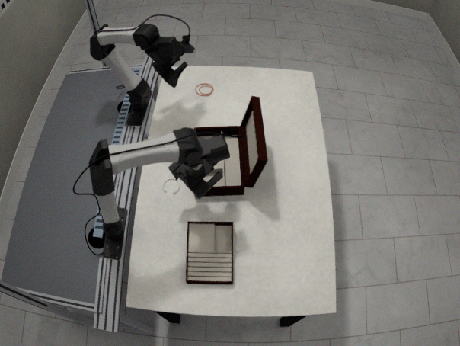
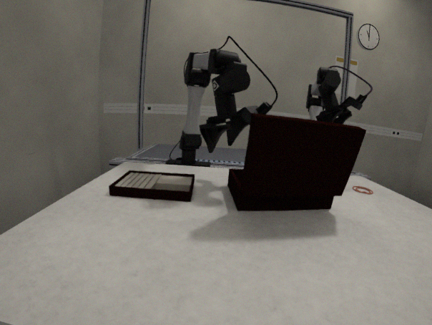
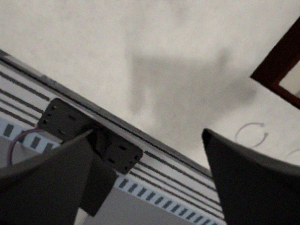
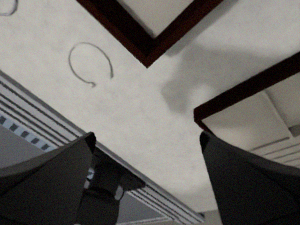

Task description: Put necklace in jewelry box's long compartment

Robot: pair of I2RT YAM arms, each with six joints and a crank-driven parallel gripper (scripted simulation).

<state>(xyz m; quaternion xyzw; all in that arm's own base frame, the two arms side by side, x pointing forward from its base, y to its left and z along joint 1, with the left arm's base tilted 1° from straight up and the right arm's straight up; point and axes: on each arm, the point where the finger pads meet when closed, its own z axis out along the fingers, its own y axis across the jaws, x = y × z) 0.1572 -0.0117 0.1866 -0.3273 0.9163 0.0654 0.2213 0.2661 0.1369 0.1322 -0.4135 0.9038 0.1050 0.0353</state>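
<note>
The dark red jewelry box is 11 cm ahead of my right hand, 17 cm to the left of it and 1 cm below it. The rest, counted from my right hand: divided tray: 8 cm ahead, 18 cm to the right, 11 cm below; bangle: 9 cm behind, 20 cm to the left, 12 cm below.
</note>
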